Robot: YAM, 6 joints.
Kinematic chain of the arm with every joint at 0, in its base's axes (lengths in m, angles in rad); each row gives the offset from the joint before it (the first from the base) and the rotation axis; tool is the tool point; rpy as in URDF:
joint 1: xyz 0 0 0.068 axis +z
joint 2: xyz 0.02 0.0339 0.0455 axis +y
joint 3: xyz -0.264 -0.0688 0 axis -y
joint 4: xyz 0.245 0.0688 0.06 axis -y
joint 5: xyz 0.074 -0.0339 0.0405 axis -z
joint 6: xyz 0.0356 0 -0.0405 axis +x
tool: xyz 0 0 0 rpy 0 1.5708 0
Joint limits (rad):
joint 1: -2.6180..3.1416
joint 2: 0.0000..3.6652
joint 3: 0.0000..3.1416
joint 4: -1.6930..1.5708
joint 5: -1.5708..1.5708
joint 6: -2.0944..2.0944
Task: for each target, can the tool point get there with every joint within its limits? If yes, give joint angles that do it. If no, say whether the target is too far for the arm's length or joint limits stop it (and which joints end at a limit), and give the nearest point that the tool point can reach.
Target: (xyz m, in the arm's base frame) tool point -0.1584 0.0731 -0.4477
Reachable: no: joint limits stop it (at a limit: joint 2) | nearest point -0.1698 0.0784 -0.3751 | short by 0.074 m
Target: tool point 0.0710 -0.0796 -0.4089
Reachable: no: joint limits stop it (at a limit: joint 2) | nearest point 0.0832 -0.0933 -0.3586 | short by 0.054 m
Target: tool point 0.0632 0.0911 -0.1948
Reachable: yes | joints 1.2713 3.3608 1.1964 -0.8102 1.2300 -0.9584
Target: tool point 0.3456 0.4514 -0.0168
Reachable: yes | joints 0.9454 3.1741 2.8496 -0.9284 0.4647 1.7494
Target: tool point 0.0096 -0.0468 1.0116
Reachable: no: too far | nearest point 0.0079 -0.0385 0.7390 | short by 0.273 m
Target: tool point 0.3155 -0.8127 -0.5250
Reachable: no: too far | nearest point 0.1916 -0.4935 -0.2467 | short by 0.441 m
